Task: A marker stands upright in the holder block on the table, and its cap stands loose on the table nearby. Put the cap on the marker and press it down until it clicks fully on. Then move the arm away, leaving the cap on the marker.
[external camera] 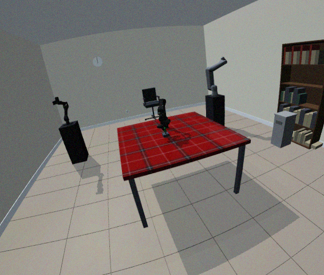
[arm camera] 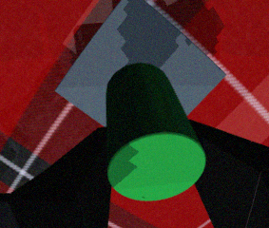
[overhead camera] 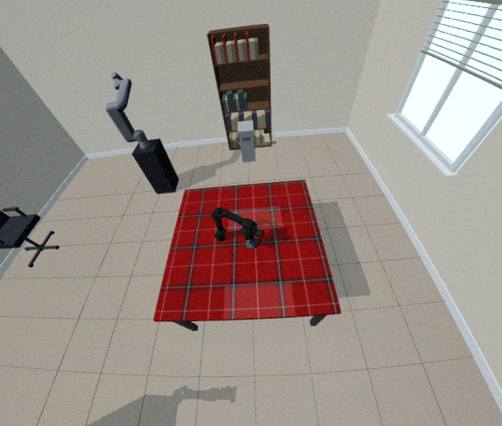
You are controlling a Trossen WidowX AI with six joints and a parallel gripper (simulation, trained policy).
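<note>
My gripper tip is now 1 cm below the green cap and 1 cm short of it. The rest, counted from my gripper tip: grey holder block: 6 cm below, 1 cm to the left, 1 cm ahead.
</note>
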